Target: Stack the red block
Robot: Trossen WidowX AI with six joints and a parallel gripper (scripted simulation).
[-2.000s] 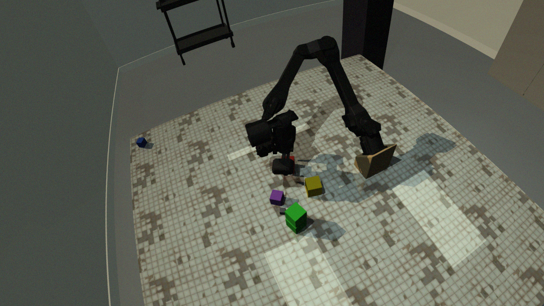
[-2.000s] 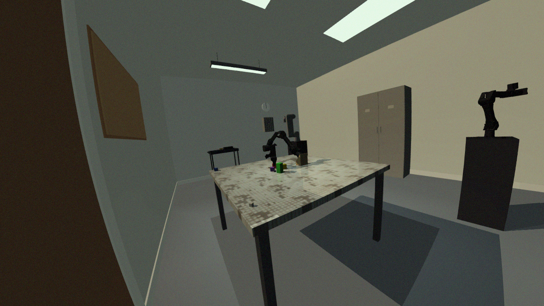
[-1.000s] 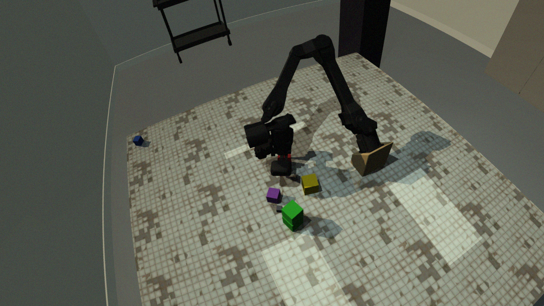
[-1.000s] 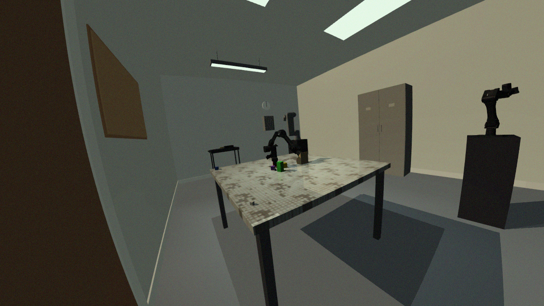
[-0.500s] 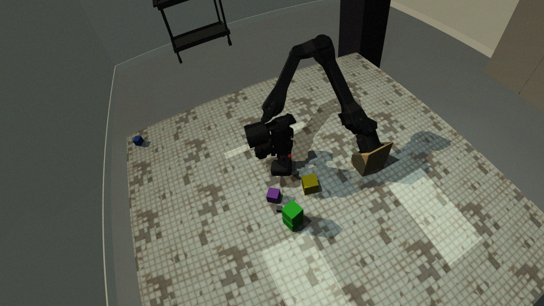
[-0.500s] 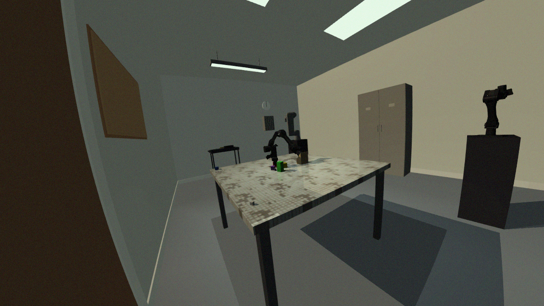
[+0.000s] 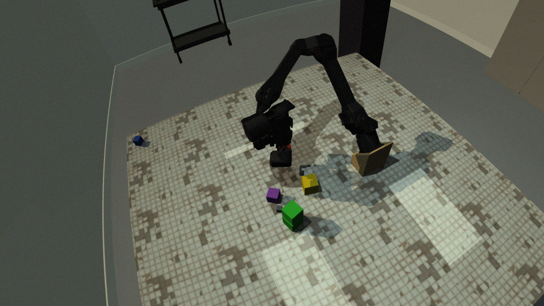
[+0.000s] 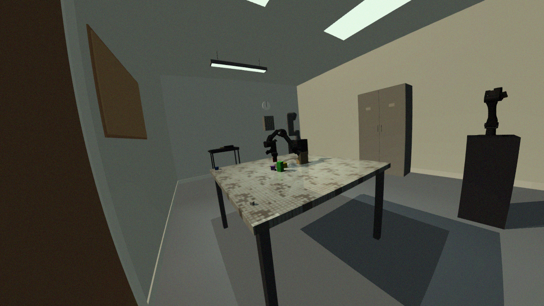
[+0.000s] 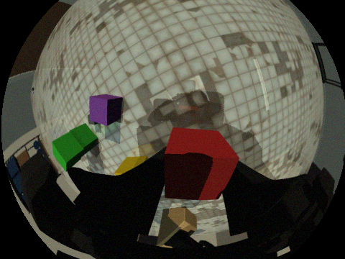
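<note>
Now: the small grey block 90 mm ahead of my gripper tip, 140 mm to the left of it and 50 mm below it. From my gripper tip the other things lie so: purple block: 90 mm ahead, 90 mm to the left, 40 mm below; then red block: 20 mm above; then yellow block: 30 mm behind, 120 mm to the left, 30 mm below.
</note>
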